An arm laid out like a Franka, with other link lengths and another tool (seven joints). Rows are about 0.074 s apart.
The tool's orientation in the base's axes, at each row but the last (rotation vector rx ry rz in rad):
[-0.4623, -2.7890, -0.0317]
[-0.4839, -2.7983, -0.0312]
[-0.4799, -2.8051, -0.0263]
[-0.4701, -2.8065, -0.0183]
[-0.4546, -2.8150, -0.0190]
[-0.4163, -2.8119, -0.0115]
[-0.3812, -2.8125, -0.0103]
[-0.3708, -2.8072, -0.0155]
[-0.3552, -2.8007, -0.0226]
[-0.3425, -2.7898, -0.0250]
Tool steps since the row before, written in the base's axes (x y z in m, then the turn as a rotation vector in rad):
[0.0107, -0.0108, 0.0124, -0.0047, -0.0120, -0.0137]
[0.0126, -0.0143, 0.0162, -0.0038, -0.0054, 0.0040]
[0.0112, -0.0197, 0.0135, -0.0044, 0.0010, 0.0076]
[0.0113, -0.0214, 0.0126, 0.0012, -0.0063, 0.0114]
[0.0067, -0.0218, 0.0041, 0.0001, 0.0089, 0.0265]
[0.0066, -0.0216, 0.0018, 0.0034, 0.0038, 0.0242]
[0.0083, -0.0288, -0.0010, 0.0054, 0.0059, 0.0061]
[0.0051, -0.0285, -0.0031, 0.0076, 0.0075, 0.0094]
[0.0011, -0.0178, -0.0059, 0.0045, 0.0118, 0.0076]
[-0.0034, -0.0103, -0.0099, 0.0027, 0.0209, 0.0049]
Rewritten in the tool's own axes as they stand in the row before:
[-0.0092, -0.0072, -0.0158, -0.0037, -0.0125, 0.0136]
[-0.0112, -0.0098, -0.0201, 0.0028, -0.0065, -0.0031]
[-0.0125, -0.0154, -0.0174, 0.0065, -0.0007, -0.0060]
[-0.0133, -0.0171, -0.0166, 0.0002, -0.0060, -0.0116]
[-0.0116, -0.0188, -0.0071, 0.0102, 0.0076, -0.0249]
[-0.0116, -0.0189, -0.0047, 0.0050, 0.0038, -0.0239]
[-0.0154, -0.0256, -0.0029, -0.0016, 0.0069, -0.0071]
[-0.0128, -0.0262, 0.0000, -0.0022, 0.0089, -0.0109]
[-0.0071, -0.0168, 0.0043, 0.0011, 0.0124, -0.0080]
[-0.0025, -0.0106, 0.0099, 0.0040, 0.0208, -0.0043]

